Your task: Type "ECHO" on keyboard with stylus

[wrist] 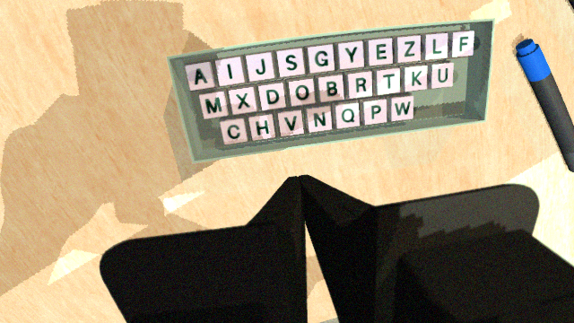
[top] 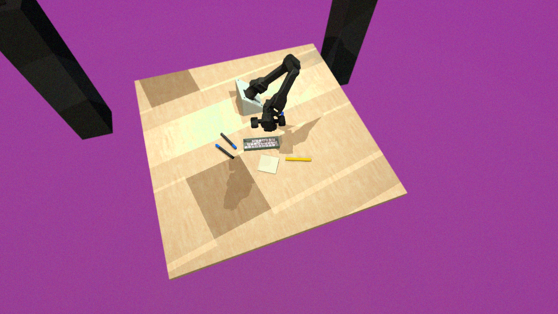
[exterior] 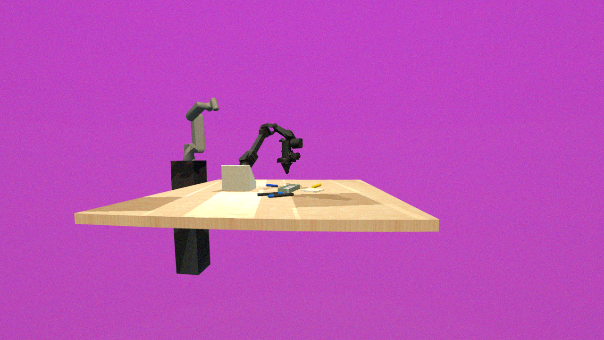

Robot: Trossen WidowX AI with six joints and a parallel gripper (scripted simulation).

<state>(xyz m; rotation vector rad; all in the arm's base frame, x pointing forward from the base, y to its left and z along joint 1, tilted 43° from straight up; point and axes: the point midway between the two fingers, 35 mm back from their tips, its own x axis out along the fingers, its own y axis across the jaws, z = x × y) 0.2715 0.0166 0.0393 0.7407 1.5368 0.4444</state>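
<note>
My gripper tip is 120 mm to the right of the stylus, 100 mm past it and 90 mm above it. Round my gripper tip: stylus tip (110 mm to the left, 90 mm below, 70 mm behind); notepad (160 mm ahead, 90 mm below, 40 mm to the right); yellow pencil (180 mm ahead, 130 mm to the left, 90 mm below).
</note>
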